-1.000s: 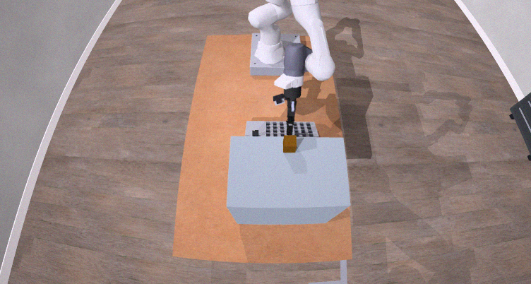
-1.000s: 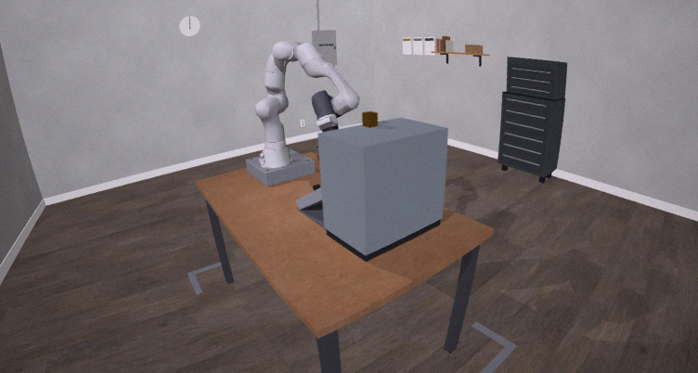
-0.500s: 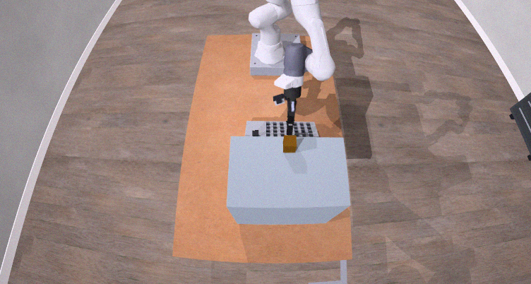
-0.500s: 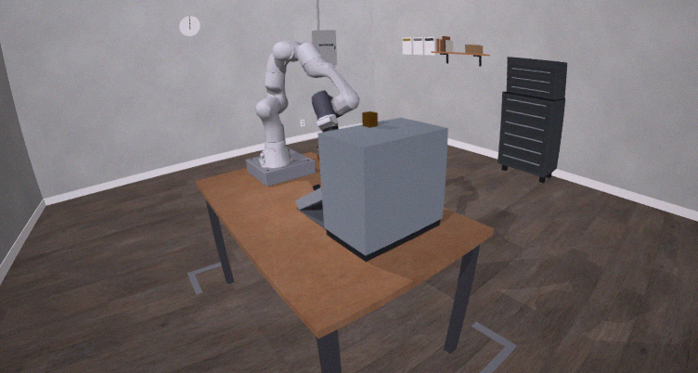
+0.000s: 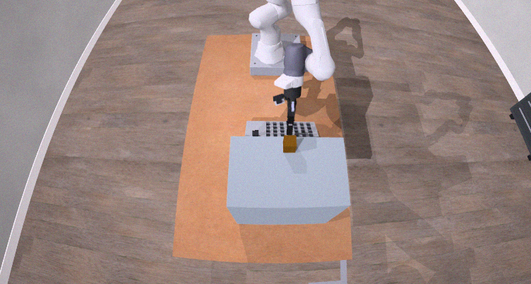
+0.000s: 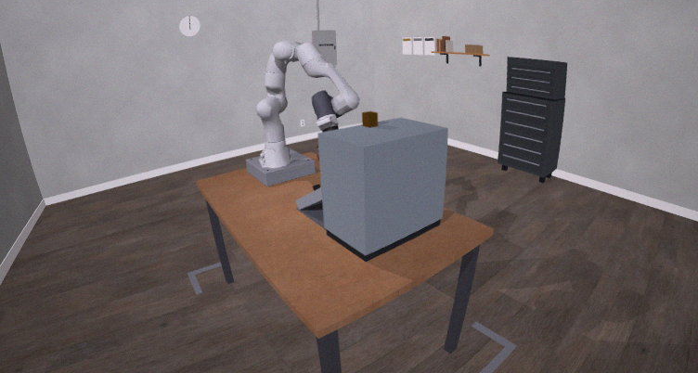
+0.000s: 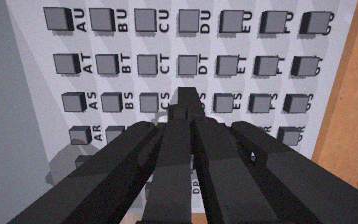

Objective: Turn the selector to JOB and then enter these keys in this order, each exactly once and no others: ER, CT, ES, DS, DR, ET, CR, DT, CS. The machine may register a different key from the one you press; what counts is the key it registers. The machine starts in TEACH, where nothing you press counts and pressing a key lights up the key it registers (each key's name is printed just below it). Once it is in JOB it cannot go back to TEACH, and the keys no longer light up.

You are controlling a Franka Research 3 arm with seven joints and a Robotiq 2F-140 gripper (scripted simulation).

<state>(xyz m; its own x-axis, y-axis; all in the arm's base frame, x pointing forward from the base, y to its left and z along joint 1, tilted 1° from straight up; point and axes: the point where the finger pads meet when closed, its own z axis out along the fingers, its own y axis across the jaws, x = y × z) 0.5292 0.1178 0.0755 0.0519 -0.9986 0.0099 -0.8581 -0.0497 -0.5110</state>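
Right now the key is 10 mm behind my hand, 30 mm to the right of it and 50 mm below it. The rest, counted from my hand: selector knob 20 mm ahead, 160 mm to the right, 20 mm below; then keypad 40 mm ahead, 40 mm to the right, 70 mm below.
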